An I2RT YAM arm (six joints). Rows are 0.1 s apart.
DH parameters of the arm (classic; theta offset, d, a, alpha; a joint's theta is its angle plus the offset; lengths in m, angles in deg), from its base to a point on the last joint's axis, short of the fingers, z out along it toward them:
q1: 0 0.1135 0.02 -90
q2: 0 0 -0.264 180
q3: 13.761 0 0.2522 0
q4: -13.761 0 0.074 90
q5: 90 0 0 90
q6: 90 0.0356 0 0
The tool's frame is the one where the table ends.
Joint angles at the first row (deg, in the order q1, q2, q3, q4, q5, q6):
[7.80 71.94 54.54 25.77 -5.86 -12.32]
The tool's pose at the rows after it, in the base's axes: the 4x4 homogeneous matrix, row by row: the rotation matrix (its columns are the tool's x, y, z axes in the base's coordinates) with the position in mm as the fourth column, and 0 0 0 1 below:
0.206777, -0.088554, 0.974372, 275.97; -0.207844, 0.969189, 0.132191, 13.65; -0.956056, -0.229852, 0.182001, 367.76; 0, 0, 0, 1
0.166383, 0.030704, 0.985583, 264.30; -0.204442, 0.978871, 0.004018, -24.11; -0.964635, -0.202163, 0.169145, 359.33; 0, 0, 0, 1
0.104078, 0.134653, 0.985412, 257.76; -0.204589, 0.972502, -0.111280, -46.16; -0.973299, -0.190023, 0.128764, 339.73; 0, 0, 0, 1
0.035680, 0.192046, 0.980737, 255.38; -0.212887, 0.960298, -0.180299, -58.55; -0.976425, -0.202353, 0.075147, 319.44; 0, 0, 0, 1
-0.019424, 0.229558, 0.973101, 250.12; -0.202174, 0.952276, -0.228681, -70.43; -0.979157, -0.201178, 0.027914, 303.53; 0, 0, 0, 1
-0.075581, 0.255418, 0.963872, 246.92; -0.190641, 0.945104, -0.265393, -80.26; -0.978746, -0.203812, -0.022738, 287.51; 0, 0, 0, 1
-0.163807, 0.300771, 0.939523, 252.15; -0.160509, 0.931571, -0.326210, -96.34; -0.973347, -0.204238, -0.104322, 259.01; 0, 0, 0, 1
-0.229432, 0.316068, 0.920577, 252.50; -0.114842, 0.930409, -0.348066, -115.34; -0.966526, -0.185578, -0.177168, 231.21; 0, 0, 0, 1
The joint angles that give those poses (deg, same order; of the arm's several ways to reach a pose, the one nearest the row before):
[2.12 66.95 51.22 26.27 -5.51 -12.50]
[-6.04 64.32 48.13 25.99 -6.18 -10.77]
[-10.73 63.50 44.24 26.68 -4.25 -10.49]
[-13.30 63.85 41.13 27.03 -2.88 -11.49]
[-16.12 63.71 38.58 26.73 -2.90 -11.53]
[-18.42 64.29 36.45 26.54 -3.03 -11.83]
[-21.18 68.94 34.41 28.53 -2.02 -12.06]
[-25.10 73.73 32.52 30.98 -4.32 -11.65]

